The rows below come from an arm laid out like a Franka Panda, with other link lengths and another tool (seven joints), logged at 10 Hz.
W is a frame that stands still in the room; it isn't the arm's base.
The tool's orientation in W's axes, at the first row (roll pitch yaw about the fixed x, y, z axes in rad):
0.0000, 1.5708, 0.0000
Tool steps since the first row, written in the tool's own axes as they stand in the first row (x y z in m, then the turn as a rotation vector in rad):
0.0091, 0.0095, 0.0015, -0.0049, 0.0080, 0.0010
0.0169, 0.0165, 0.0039, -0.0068, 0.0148, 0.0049
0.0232, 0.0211, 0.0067, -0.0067, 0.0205, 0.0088
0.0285, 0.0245, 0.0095, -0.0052, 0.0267, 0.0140
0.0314, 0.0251, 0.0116, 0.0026, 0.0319, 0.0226
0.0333, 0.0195, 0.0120, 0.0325, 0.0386, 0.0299
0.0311, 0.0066, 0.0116, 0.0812, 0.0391, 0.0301
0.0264, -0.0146, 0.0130, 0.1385, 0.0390, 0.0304
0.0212, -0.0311, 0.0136, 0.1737, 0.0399, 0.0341
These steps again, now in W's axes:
0.0015, 0.0095, -0.0091, 0.0010, 0.0080, 0.0049
0.0039, 0.0165, -0.0169, 0.0049, 0.0148, 0.0068
0.0067, 0.0211, -0.0232, 0.0088, 0.0205, 0.0067
0.0095, 0.0245, -0.0285, 0.0140, 0.0267, 0.0052
0.0116, 0.0251, -0.0314, 0.0226, 0.0319, -0.0026
0.0120, 0.0195, -0.0333, 0.0299, 0.0386, -0.0325
0.0116, 0.0066, -0.0311, 0.0301, 0.0391, -0.0812
0.0130, -0.0146, -0.0264, 0.0304, 0.0390, -0.1385
0.0136, -0.0311, -0.0212, 0.0341, 0.0399, -0.1737

